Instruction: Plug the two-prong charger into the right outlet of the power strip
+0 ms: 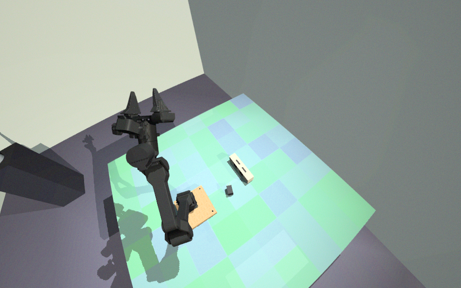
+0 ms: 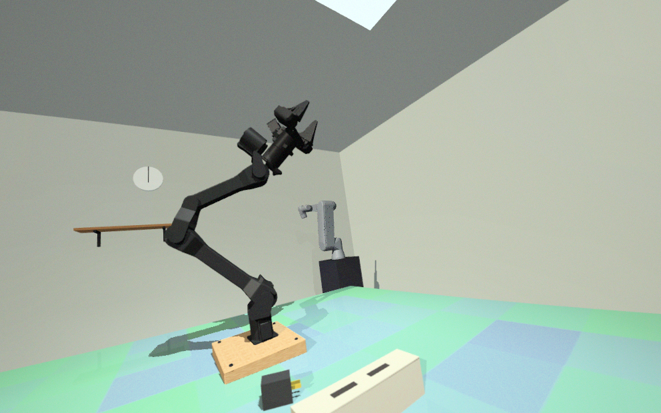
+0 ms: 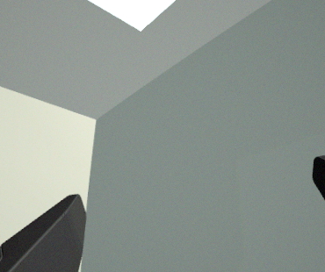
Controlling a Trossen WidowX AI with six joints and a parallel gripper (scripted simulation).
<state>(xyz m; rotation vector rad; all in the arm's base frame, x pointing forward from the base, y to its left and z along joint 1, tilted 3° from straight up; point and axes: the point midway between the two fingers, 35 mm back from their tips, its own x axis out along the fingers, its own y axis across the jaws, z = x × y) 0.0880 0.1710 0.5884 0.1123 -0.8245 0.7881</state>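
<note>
Right now the grey charger is 63 cm below my gripper tip, 21 cm to the right of it and 11 cm ahead of it.
</note>
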